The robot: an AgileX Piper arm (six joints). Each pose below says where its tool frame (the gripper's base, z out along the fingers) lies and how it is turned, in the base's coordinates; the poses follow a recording.
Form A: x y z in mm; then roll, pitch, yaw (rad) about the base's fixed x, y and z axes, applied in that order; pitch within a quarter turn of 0, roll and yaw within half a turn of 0.
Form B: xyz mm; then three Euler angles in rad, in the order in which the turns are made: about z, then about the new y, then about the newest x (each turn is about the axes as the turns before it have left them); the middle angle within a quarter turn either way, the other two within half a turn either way. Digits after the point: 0 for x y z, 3 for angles.
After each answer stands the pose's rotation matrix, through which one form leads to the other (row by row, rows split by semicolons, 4 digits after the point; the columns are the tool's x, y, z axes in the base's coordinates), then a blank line. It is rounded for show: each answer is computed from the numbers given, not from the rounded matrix.
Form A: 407 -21 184 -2.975 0.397 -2.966
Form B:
407 -21 184 -2.966 0.397 -2.975
-0.9080 -0.1091 0.4044; -0.1611 0.9822 -0.0967; -0.3867 -0.1529 -0.9095

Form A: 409 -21 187 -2.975 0.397 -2.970
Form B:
409 -21 187 -2.970 0.397 -2.975
-0.9087 -0.1052 0.4040; -0.1575 0.9826 -0.0983; -0.3867 -0.1529 -0.9095

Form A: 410 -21 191 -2.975 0.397 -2.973
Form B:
410 -21 191 -2.973 0.397 -2.975
-0.9091 -0.1023 0.4037; -0.1547 0.9829 -0.0995; -0.3867 -0.1529 -0.9095

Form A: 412 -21 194 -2.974 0.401 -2.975
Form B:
412 -21 194 -2.975 0.401 -2.974
-0.9079 -0.0993 0.4072; -0.1527 0.9831 -0.1007; -0.3903 -0.1536 -0.9078

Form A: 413 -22 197 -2.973 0.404 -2.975
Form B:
413 -22 197 -2.975 0.404 -2.973
-0.9068 -0.0984 0.4100; -0.1525 0.9831 -0.1012; -0.3931 -0.1543 -0.9065

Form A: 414 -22 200 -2.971 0.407 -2.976
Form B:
414 -22 200 -2.976 0.407 -2.971
-0.9058 -0.0962 0.4128; -0.1514 0.9831 -0.1031; -0.3959 -0.1559 -0.9050

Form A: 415 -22 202 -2.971 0.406 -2.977
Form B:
415 -22 202 -2.977 0.406 -2.971
-0.9063 -0.0953 0.4118; -0.1505 0.9832 -0.1037; -0.3949 -0.1560 -0.9054

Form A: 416 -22 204 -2.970 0.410 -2.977
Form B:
416 -22 204 -2.977 0.410 -2.970
-0.9047 -0.0943 0.4154; -0.1503 0.9831 -0.1041; -0.3986 -0.1566 -0.9037

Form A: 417 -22 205 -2.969 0.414 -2.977
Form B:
417 -22 205 -2.977 0.414 -2.969
-0.9031 -0.0933 0.4191; -0.1500 0.9831 -0.1045; -0.4023 -0.1572 -0.9019

